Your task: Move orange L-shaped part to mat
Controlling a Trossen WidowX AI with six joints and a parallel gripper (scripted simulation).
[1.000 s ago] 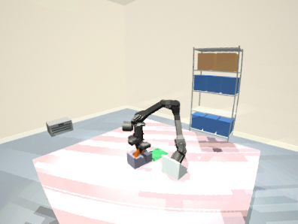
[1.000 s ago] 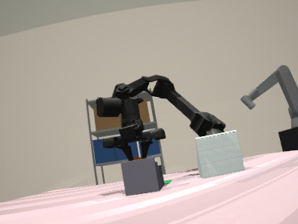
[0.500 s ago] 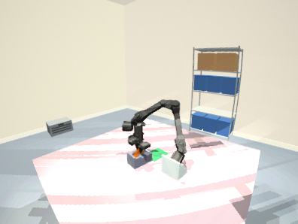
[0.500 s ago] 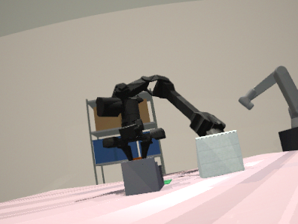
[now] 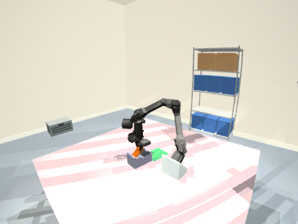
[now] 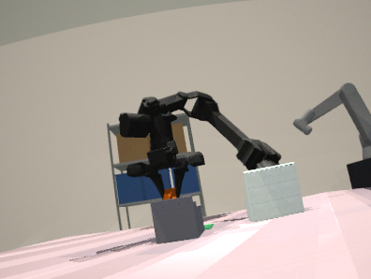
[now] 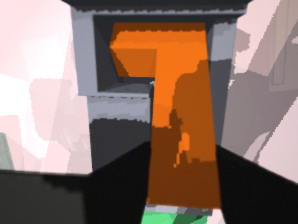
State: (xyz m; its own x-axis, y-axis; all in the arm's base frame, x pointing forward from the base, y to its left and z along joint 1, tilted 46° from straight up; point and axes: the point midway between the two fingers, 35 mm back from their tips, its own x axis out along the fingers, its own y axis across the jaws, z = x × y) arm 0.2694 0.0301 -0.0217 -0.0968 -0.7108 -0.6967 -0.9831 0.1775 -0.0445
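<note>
My gripper tip is now 4 cm past the green mat, 14 cm to the left of it and 10 cm above it. From my gripper tip the other things lie so: orange L-shaped part 1 cm behind, 3 cm to the left, 3 cm below.
</note>
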